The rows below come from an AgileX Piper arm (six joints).
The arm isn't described. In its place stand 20 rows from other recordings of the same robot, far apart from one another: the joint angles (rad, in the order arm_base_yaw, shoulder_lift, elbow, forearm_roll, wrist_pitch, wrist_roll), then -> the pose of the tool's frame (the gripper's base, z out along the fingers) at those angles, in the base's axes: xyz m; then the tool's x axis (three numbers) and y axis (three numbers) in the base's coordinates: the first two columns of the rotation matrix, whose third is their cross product.
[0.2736, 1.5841, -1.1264, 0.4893, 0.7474, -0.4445] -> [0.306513 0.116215 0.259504 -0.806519 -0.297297 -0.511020 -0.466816 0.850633 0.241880]
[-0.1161, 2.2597, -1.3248, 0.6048, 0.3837, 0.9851] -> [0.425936 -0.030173 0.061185 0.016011 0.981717 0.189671 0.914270 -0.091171 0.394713]
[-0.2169, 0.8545, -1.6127, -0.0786, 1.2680, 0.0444] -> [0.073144 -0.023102 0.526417 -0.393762 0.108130 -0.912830 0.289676 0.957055 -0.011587]
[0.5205, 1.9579, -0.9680, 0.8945, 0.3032, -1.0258] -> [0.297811 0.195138 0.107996 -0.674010 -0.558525 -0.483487 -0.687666 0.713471 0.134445]
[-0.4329, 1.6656, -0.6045, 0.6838, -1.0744, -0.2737] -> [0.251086 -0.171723 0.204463 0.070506 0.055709 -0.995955 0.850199 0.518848 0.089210]
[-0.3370, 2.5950, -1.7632, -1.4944, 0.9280, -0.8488] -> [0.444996 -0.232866 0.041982 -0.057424 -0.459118 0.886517 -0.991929 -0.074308 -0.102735]
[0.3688, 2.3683, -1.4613, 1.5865, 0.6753, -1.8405] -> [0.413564 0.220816 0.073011 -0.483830 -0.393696 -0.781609 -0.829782 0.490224 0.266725]
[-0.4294, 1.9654, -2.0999, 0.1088, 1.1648, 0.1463] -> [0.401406 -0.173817 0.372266 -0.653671 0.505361 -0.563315 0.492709 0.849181 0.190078]
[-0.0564, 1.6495, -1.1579, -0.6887, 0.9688, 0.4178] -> [0.321263 -0.065881 0.249528 -0.950614 0.037977 -0.308044 0.196472 0.841954 -0.502507]
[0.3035, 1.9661, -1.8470, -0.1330, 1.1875, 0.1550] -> [0.410885 0.116951 0.298034 -0.916850 -0.178135 -0.357286 -0.160641 0.983901 -0.078322]
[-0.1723, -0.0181, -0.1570, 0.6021, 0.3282, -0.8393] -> [0.045096 0.009015 0.241742 -0.007816 -0.257651 -0.966207 -0.013784 0.966172 -0.257530]
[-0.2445, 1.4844, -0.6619, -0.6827, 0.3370, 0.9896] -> [0.250434 -0.082047 0.180856 -0.657633 0.495520 -0.567432 0.595332 0.803396 0.011611]
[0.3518, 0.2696, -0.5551, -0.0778, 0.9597, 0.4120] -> [0.038889 0.008104 0.297028 -0.589828 0.165242 -0.790442 -0.088163 0.959812 0.266436]
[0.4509, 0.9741, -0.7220, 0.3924, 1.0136, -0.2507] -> [0.131111 0.096294 0.280530 -0.799421 -0.424081 -0.425537 -0.562048 0.778118 0.280418]
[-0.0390, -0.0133, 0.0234, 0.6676, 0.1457, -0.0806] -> [0.056265 0.005990 0.195681 -0.059387 0.550061 -0.833010 -0.021885 0.833565 0.551988]
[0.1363, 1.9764, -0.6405, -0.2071, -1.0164, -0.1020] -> [0.328869 0.061162 0.114884 -0.168528 -0.232385 -0.957912 -0.345168 0.924193 -0.163479]
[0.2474, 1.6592, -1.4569, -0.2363, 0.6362, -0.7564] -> [0.373168 0.081198 0.333309 -0.264703 -0.896305 -0.355766 -0.612961 0.441193 -0.655460]
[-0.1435, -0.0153, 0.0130, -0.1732, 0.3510, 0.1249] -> [0.051373 -0.012871 0.178541 -0.258623 -0.000879 -0.965978 0.189811 0.980458 -0.051711]
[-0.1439, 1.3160, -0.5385, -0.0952, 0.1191, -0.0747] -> [0.233757 -0.034910 0.197465 -0.731246 -0.064212 -0.679085 0.028357 0.991837 -0.124321]
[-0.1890, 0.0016, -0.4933, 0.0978, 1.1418, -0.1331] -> [-0.006075 0.009389 0.269427 -0.530845 0.008060 -0.847431 0.064633 0.997427 -0.031000]
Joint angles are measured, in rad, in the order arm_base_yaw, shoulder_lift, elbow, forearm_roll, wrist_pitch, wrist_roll. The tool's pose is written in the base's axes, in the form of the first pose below.
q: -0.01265, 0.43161, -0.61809, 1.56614, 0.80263, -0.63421
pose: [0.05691 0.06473 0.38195 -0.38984 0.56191 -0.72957 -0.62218 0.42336 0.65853]
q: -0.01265, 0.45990, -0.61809, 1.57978, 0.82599, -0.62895
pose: [0.06251 0.06612 0.38076 -0.42797 0.55885 -0.71031 -0.61188 0.39926 0.68279]
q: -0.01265, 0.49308, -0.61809, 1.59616, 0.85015, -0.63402
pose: [0.06921 0.06748 0.37934 -0.46293 0.55238 -0.69323 -0.60211 0.37799 0.70327]
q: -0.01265, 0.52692, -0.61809, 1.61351, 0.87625, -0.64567
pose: [0.07586 0.06890 0.37779 -0.49432 0.54272 -0.67905 -0.59502 0.35823 0.71946]
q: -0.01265, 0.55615, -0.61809, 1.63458, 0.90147, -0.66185
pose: [0.08130 0.07020 0.37677 -0.51857 0.53423 -0.66759 -0.59299 0.33779 0.73093]
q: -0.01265, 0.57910, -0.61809, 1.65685, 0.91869, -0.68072
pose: [0.08567 0.07098 0.37636 -0.53226 0.53073 -0.65957 -0.59380 0.32126 0.73770]
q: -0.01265, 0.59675, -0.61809, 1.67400, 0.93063, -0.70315
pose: [0.08913 0.07147 0.37602 -0.53696 0.52667 -0.65901 -0.59813 0.31320 0.73766]
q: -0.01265, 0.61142, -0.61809, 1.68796, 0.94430, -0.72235
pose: [0.09174 0.07206 0.37570 -0.54182 0.52105 -0.65950 -0.60351 0.30494 0.73674]
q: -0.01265, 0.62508, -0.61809, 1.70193, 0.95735, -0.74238
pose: [0.09414 0.07258 0.37547 -0.54483 0.51589 -0.66107 -0.60990 0.29724 0.73462]
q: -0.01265, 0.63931, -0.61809, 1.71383, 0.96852, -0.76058
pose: [0.09683 0.07300 0.37502 -0.54811 0.51145 -0.66180 -0.61413 0.29106 0.73357]
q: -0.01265, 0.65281, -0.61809, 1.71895, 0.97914, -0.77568
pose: [0.09941 0.07345 0.37412 -0.55219 0.50421 -0.66397 -0.61684 0.28869 0.73223]
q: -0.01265, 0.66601, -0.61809, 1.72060, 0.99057, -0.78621
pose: [0.10185 0.07397 0.37297 -0.55901 0.49572 -0.66466 -0.61755 0.28600 0.73269]
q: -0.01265, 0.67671, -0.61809, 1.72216, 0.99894, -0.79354
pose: [0.10388 0.07434 0.37204 -0.56485 0.48988 -0.66405 -0.61712 0.28345 0.73404]
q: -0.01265, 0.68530, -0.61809, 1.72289, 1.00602, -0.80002
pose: [0.10547 0.07465 0.37124 -0.56925 0.48451 -0.66423 -0.61726 0.28180 0.73456]
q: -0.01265, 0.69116, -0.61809, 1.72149, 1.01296, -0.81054
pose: [0.10640 0.07499 0.37056 -0.56925 0.47667 -0.66988 -0.62165 0.28369 0.73012]
